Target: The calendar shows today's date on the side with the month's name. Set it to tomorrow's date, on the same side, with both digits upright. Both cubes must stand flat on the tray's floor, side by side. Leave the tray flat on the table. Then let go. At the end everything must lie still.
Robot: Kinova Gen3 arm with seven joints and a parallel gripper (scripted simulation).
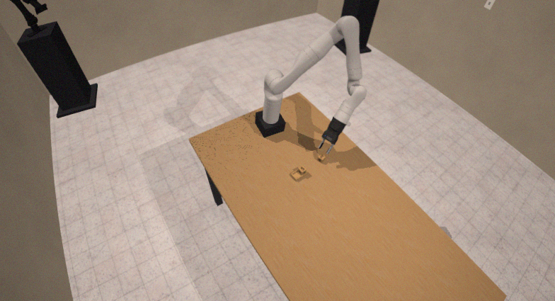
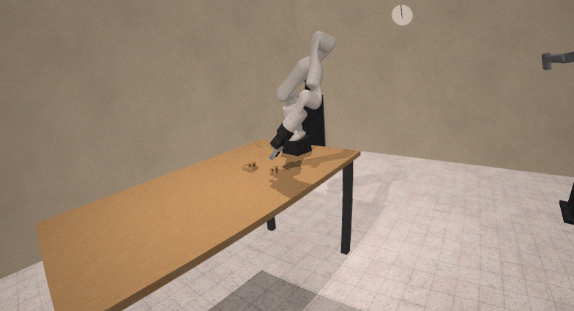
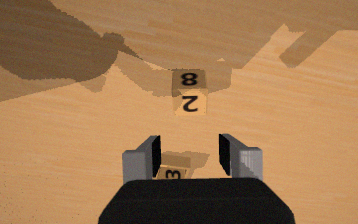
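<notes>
My hand is 10 mm short of the wooden date cube, 10 mm to the left of it and 80 mm above it. From my hand the other things lie so: wooden tray: 40 mm ahead, 160 mm to the right, 90 mm below.
</notes>
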